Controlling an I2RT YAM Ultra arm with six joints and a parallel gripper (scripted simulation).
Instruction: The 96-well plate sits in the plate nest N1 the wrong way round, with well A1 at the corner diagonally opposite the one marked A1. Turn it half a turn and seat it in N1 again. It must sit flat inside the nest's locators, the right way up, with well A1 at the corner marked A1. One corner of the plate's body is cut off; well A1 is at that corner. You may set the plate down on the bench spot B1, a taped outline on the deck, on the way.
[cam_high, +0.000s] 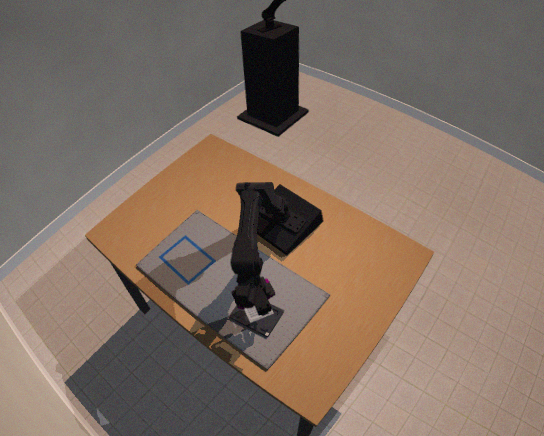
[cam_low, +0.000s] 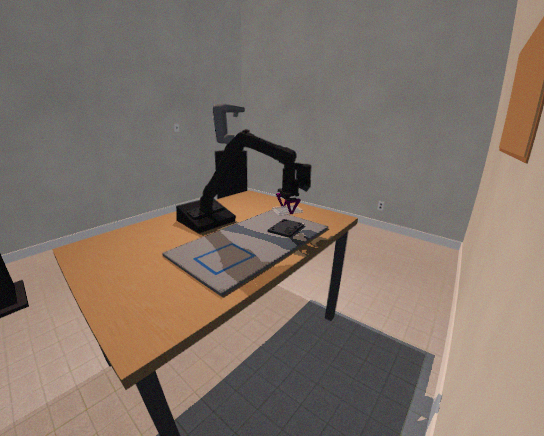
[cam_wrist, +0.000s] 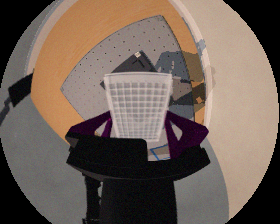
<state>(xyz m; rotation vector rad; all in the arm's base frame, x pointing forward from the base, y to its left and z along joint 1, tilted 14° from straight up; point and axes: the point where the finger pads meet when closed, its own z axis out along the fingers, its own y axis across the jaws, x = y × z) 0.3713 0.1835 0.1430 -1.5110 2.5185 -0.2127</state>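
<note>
Now: hand right at the white 96-well plate. The rest, counted from my hand: white A1 label: 9 cm below, 8 cm to the left, 4 cm ahead; then dark plate nest N1: 9 cm below.
</note>
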